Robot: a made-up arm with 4 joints. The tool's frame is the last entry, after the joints. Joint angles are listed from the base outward. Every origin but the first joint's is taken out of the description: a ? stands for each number. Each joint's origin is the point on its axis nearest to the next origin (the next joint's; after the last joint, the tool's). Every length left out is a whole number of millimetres.
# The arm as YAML. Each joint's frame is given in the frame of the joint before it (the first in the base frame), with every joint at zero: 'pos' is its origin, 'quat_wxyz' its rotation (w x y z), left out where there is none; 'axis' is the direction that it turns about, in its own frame. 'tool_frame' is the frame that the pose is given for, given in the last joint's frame.
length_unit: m
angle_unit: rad
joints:
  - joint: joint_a
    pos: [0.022, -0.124, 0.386]
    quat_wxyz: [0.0, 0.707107, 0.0, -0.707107]
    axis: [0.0, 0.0, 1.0]
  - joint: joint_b
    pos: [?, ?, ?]
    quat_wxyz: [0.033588, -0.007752, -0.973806, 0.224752]
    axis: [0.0, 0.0, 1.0]
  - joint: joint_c
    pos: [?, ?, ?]
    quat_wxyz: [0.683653, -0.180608, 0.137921, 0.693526]
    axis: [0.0, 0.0, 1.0]
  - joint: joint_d
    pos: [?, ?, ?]
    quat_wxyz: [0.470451, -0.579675, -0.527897, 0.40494]
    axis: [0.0, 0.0, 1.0]
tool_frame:
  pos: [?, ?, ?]
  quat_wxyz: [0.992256, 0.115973, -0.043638, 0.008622]
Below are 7 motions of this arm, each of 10 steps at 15 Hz.
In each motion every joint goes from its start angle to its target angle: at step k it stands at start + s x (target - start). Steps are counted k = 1, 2, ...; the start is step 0. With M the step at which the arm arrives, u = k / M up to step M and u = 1 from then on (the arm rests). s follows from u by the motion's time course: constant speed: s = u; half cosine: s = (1 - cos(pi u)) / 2; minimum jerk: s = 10 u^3 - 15 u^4 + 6 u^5.
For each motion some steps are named. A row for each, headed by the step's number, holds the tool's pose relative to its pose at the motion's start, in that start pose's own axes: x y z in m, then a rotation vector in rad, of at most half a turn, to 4 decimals.
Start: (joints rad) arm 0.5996 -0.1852 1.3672 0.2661
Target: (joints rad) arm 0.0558 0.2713 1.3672 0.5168
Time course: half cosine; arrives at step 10
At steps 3, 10:
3: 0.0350 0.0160 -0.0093 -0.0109 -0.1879 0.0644
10: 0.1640 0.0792 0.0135 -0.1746 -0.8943 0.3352

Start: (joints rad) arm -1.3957 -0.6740 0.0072 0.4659
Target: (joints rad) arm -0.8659 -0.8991 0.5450 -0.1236
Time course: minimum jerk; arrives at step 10
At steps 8, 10:
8: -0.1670 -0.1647 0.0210 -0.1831 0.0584 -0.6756
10: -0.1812 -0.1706 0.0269 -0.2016 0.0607 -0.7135

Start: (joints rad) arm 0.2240 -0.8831 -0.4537 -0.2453
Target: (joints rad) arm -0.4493 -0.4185 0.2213 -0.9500
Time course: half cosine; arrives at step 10
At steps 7, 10:
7: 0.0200 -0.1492 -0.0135 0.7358 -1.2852 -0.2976
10: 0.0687 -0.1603 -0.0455 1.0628 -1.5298 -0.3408

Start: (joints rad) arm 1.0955 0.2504 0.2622 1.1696
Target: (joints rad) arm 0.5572 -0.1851 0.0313 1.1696
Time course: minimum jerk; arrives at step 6
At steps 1, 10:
1: 0.0008 -0.0016 0.0013 0.0027 0.0023 -0.0067
10: 0.0265 -0.0374 0.0521 0.1017 -0.0015 -0.1798

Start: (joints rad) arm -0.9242 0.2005 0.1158 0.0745
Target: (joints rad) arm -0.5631 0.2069 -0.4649 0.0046
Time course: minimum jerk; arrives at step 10
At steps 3, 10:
3: -0.0088 -0.0030 -0.0075 0.0143 0.1491 -0.0113
10: -0.0572 -0.0173 -0.0339 0.0615 0.9167 -0.0549

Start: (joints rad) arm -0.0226 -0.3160 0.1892 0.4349
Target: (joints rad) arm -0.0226 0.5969 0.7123 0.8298
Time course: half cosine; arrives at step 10
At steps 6, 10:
6: 0.0729 0.0884 0.0190 -0.4199 -0.7020 0.5142
10: 0.1016 0.1359 0.0229 -0.6959 -1.0561 0.7531

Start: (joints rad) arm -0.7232 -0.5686 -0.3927 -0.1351
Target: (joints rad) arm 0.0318 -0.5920 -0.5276 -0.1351
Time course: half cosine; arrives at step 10
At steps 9, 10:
9: -0.0561 -0.0264 -0.0512 -0.2304 0.8437 -0.1359
10: -0.0579 -0.0271 -0.0518 -0.2361 0.8649 -0.1397

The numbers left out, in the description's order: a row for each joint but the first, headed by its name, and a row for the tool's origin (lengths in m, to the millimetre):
joint_b: 0.03 -0.011 0.0
joint_c: -0.091 0.103 0.0
joint_d: -0.02 -0.362 0.0
tool: 0.373 -0.054 0.0

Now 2 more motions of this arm.
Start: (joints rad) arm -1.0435 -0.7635 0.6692 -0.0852
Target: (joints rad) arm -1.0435 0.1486 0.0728 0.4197
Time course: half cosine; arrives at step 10
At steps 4, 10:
4: 0.0484 0.0831 -0.0095 0.0708 -0.0373 0.2965
10: 0.0526 0.2331 0.0135 0.0757 -0.1258 0.8768

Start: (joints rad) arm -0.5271 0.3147 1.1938 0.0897
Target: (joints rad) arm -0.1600 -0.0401 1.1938 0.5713
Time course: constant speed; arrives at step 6
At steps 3, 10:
3: -0.0529 0.0882 -0.0011 0.0346 0.4010 0.1668
10: -0.1185 0.1782 0.0256 0.1490 0.7979 0.3259

